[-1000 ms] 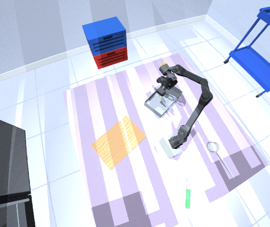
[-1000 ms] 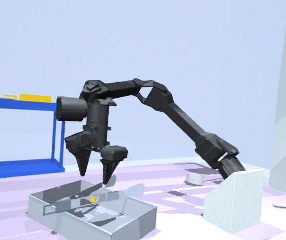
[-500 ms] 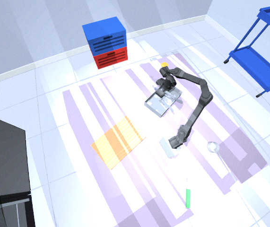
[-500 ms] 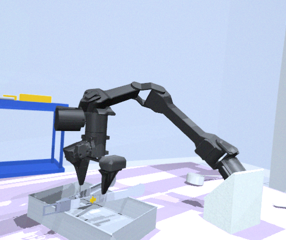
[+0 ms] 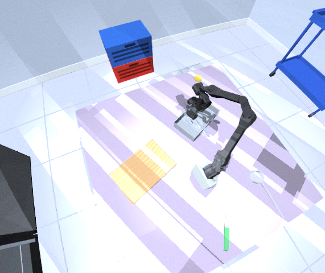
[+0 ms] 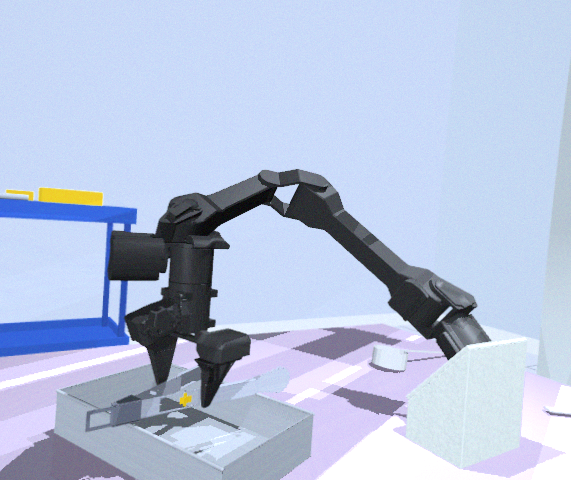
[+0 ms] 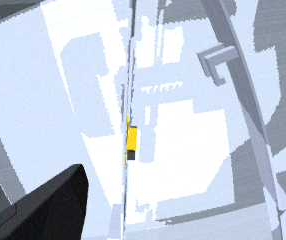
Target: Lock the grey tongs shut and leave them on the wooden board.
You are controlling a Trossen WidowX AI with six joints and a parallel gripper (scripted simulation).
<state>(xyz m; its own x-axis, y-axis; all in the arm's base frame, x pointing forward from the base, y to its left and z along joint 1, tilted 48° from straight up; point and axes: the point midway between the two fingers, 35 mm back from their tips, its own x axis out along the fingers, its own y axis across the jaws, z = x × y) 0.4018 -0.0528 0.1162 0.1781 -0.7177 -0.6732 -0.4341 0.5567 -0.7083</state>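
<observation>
Right now the roasting tin is 40 mm below my gripper tip. Also, from my gripper tip: yellow mark: 30 mm to the left, 10 mm above; then wooden board: 460 mm to the left, 240 mm behind, 60 mm below.
</observation>
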